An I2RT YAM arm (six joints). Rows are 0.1 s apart.
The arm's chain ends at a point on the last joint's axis. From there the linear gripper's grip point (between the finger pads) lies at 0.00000 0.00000 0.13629 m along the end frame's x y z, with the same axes.
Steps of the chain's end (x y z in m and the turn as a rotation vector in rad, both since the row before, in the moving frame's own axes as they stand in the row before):
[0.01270, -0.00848, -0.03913, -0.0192, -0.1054, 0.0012]
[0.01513, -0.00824, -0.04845, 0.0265, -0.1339, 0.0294]
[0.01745, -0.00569, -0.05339, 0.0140, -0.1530, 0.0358]
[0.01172, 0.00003, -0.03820, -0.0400, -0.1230, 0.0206]
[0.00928, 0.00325, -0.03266, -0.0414, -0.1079, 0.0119]
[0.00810, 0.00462, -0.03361, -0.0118, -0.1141, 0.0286]
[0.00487, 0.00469, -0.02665, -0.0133, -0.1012, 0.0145]
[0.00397, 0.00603, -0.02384, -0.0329, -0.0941, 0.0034]
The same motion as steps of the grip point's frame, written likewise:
[-0.00164, -0.00588, -0.03991, -0.0192, -0.1054, 0.0012]
[-0.00301, -0.01211, -0.04972, 0.0265, -0.1339, 0.0294]
[-0.00328, -0.00796, -0.05500, 0.0140, -0.1530, 0.0358]
[-0.00505, 0.00529, -0.03934, -0.0400, -0.1230, 0.0206]
[-0.00543, 0.00879, -0.03357, -0.0414, -0.1079, 0.0119]
[-0.00744, 0.00600, -0.03451, -0.0118, -0.1141, 0.0286]
[-0.00891, 0.00640, -0.02736, -0.0133, -0.1012, 0.0145]
[-0.00884, 0.01048, -0.02452, -0.0329, -0.0941, 0.0034]

